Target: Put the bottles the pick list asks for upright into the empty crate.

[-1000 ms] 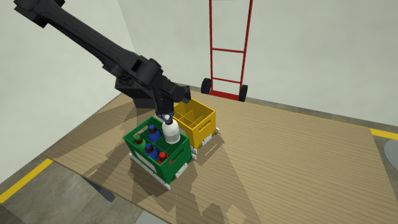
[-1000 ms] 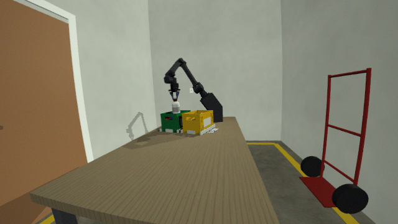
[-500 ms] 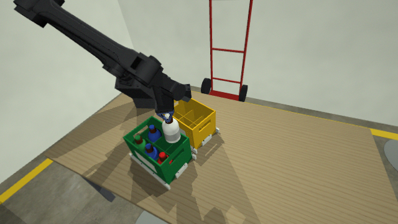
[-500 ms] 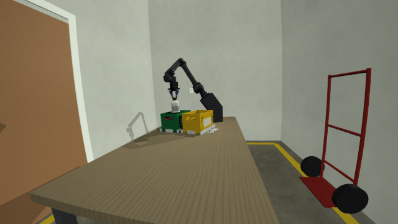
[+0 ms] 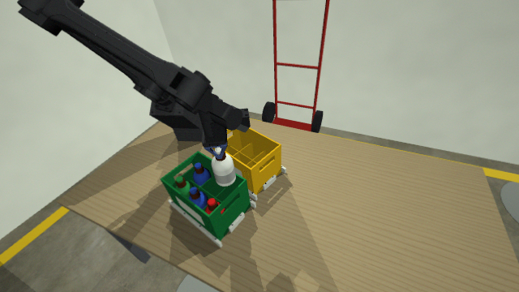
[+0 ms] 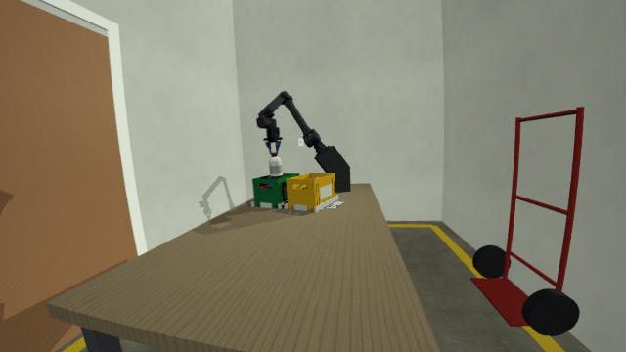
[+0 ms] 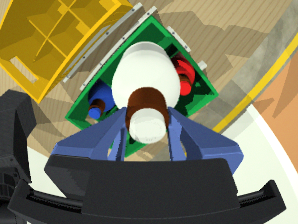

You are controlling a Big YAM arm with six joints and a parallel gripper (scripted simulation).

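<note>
The white-labelled bottle is 6 cm below my hand. The rest, counted from my hand: green crate 24 cm below, 9 cm behind, 1 cm to the right; red-label bottle 23 cm below, 8 cm to the right, 2 cm behind; green-label bottle 23 cm below, 19 cm behind, 2 cm to the right.
</note>
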